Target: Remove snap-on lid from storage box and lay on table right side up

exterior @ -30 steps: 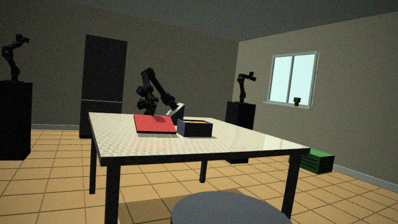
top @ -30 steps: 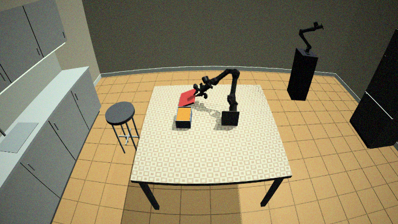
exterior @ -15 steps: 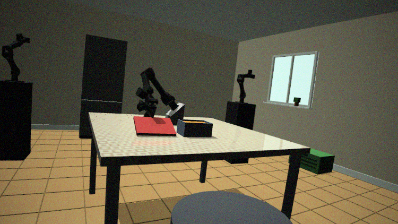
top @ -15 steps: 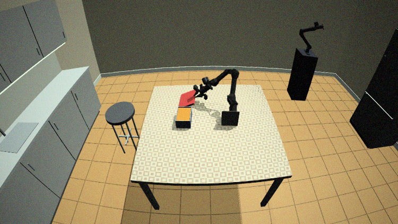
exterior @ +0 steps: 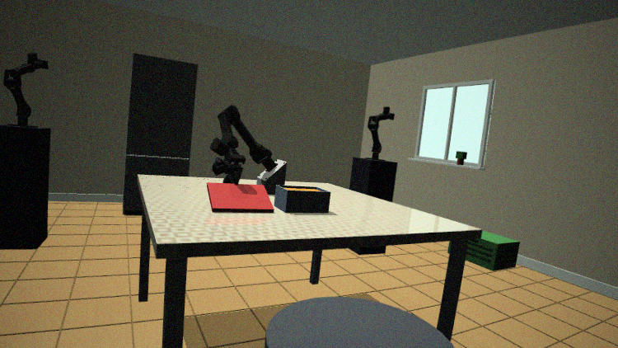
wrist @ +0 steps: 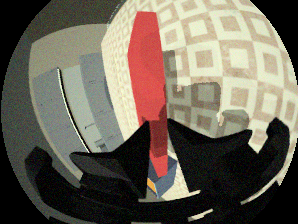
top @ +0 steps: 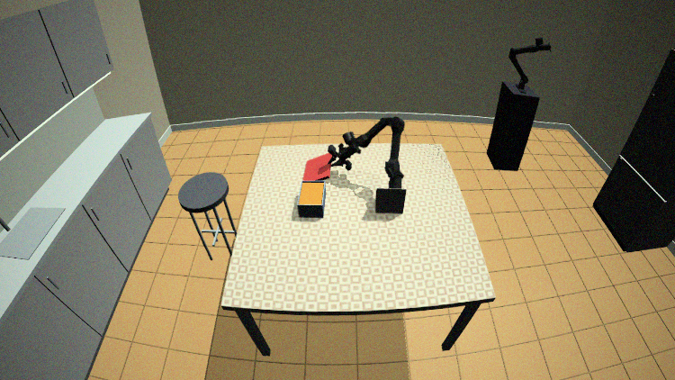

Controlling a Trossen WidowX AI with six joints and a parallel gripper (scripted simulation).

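Right now my gripper tip is 70 mm short of the flat red lid and 30 mm above it. The rest, counted from my gripper tip: blue-grey storage box: 270 mm to the left, 70 mm ahead, 30 mm below.
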